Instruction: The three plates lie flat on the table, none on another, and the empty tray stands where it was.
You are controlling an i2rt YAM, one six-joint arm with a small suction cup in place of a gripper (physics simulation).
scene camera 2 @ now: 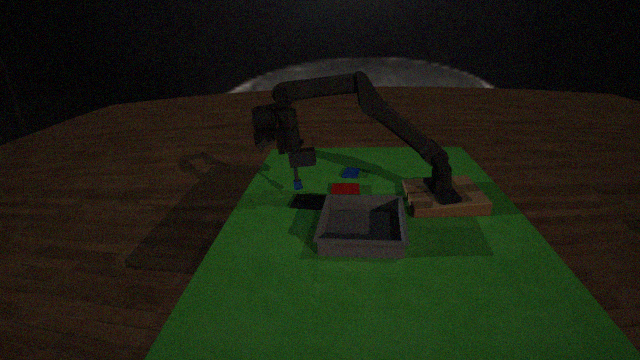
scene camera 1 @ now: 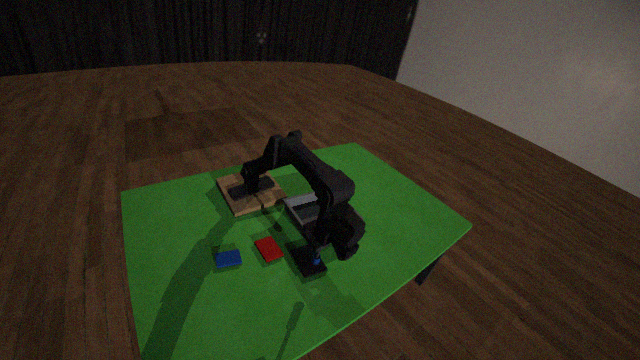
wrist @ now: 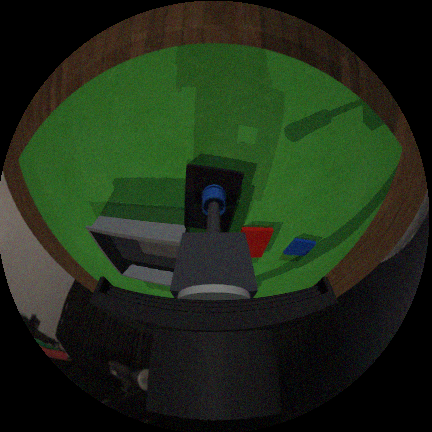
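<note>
A black plate lies flat on the green table, beside the tray. A red plate lies flat, apart from it. A smaller blue plate lies flat beyond the red one. None lies on another. The grey tray stands upright and its inside looks empty; the arm hides part of it in scene camera 1. My suction cup is open, holds nothing and hangs a little above the black plate.
The arm's wooden base board sits on the green table beside the tray. Dark shadows of the arm fall across the table. A wooden floor surrounds it.
</note>
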